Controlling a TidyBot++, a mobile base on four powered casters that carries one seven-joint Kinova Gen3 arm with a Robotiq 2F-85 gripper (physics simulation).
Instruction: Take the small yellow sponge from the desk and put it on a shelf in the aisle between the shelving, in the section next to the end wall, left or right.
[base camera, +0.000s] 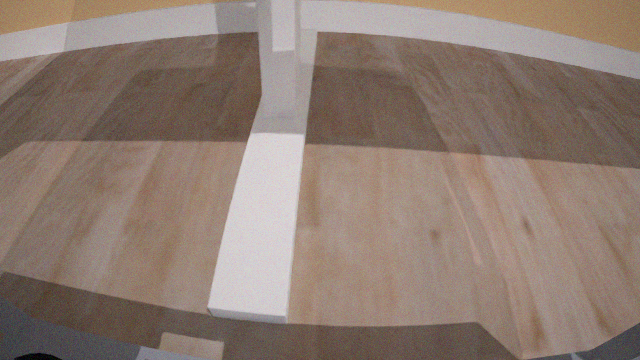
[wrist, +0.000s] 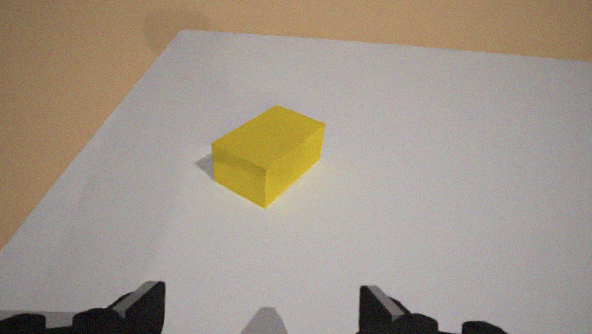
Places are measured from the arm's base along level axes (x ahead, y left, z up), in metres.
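Pixels of known places: gripper, fingertip midpoint: (wrist: 263, 306).
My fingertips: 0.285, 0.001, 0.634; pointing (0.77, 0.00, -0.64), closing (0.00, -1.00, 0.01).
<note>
Behind a point stands the place of what it marks, as x, y, z.
The small yellow sponge (wrist: 267, 150) {0.457, 0.006, 0.598} lies flat on the white desk top (wrist: 425, 150) {0.539, -0.182, 0.553}, left of the middle in the wrist view, turned at an angle to the fingers. My gripper (wrist: 263, 306) {0.285, 0.001, 0.634} is open, with its two black fingertips wide apart at the bottom of the wrist view. The sponge is beyond the fingertips, with bare desk top showing between. The sponge does not show in the base camera view. The shelving and the aisle do not show in either view.
In the base camera view a white desk leg with a long foot (base camera: 260, 215) stands on the wooden floor (base camera: 380, 240) {0.340, -0.076, -0.397}, straight ahead. A white baseboard (base camera: 425, 30) {0.981, -0.254, -0.369} and a tan wall (base camera: 500, 15) {1.001, -0.469, -0.293} are behind it. In the wrist view the desk's left and far edges show against the tan wall.
</note>
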